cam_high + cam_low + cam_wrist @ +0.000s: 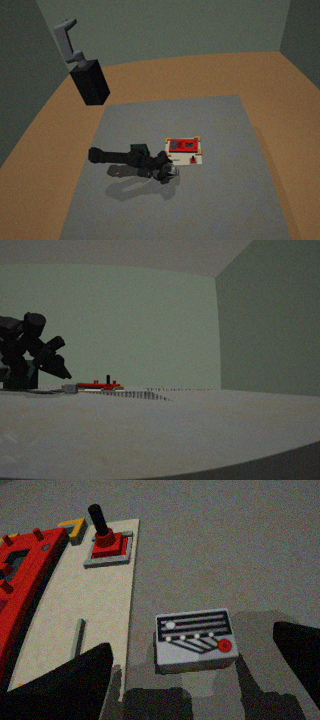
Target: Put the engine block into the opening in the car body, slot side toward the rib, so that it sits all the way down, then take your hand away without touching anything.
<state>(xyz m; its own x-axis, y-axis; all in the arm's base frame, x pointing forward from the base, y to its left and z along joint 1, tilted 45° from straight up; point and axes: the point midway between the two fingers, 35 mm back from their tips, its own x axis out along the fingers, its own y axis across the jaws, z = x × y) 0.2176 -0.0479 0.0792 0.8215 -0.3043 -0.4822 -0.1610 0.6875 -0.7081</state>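
The engine block is 4 cm below my gripper tip and 2 cm ahead of it.
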